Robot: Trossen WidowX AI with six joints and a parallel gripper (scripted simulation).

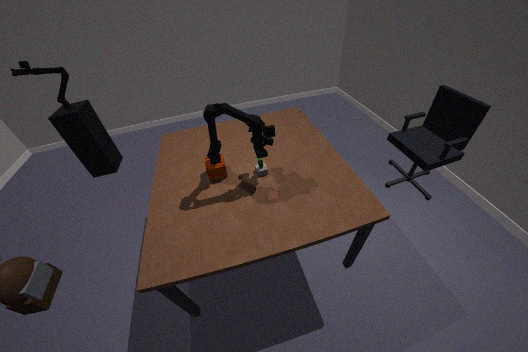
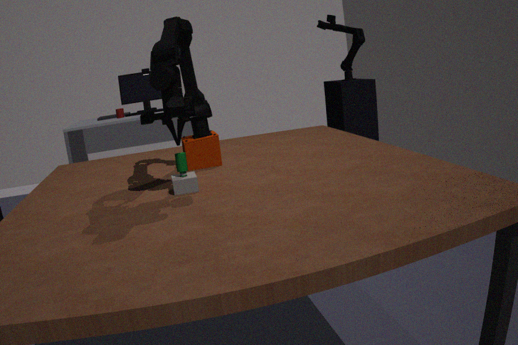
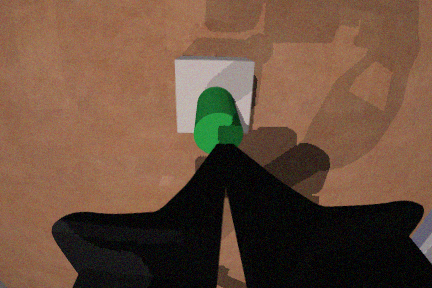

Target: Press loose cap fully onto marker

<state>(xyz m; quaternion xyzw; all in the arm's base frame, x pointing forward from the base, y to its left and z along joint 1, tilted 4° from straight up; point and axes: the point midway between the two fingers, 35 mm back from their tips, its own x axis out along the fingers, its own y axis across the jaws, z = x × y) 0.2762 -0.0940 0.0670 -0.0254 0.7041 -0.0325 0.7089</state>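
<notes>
Now: the green cap 5 cm below my gripper tip. Also, from my gripper tip: grey holder block 11 cm below.
</notes>
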